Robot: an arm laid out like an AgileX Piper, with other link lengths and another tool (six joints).
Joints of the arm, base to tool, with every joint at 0 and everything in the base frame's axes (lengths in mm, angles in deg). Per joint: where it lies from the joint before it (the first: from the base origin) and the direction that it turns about. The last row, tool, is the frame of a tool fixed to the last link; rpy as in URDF.
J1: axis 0 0 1 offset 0 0 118.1
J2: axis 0 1 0 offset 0 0 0
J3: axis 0 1 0 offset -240 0 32.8
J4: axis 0.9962 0 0.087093 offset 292.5 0 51.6
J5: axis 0 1 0 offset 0 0 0
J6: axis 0.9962 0 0.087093 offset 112.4 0 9.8
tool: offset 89 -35 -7.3 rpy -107.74 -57.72 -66.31
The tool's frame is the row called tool.
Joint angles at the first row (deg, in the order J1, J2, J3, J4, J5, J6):
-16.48 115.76 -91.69 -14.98 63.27 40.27
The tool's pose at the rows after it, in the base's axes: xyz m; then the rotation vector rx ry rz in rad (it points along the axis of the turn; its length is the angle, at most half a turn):
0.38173 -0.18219 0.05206 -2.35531 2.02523 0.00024
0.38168 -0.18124 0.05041 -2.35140 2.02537 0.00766
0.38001 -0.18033 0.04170 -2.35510 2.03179 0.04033
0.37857 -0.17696 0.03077 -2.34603 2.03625 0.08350
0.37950 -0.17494 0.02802 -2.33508 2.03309 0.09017
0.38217 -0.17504 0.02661 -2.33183 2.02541 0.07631
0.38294 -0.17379 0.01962 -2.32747 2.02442 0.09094
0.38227 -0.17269 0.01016 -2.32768 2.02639 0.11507
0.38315 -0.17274 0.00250 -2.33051 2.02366 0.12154
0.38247 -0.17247 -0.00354 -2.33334 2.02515 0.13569
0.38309 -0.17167 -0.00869 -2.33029 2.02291 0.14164
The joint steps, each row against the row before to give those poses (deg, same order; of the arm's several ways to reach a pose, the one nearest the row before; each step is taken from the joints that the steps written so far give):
0.00 0.34 0.00 0.12 0.10 0.00
0.00 0.18 0.00 0.28 0.00 0.00
0.00 1.18 0.00 0.13 0.09 0.00
0.00 1.39 0.00 0.88 0.00 0.00
0.00 0.28 0.00 0.65 -0.29 0.00
0.00 0.13 0.00 0.15 -0.81 0.00
0.00 0.97 -0.12 0.40 -0.44 0.00
0.00 1.25 0.00 0.24 -0.39 0.00
0.00 1.01 0.00 0.00 -0.81 0.00
0.00 0.83 -0.01 0.00 -0.26 0.00
0.00 0.65 0.00 0.25 -0.53 0.00

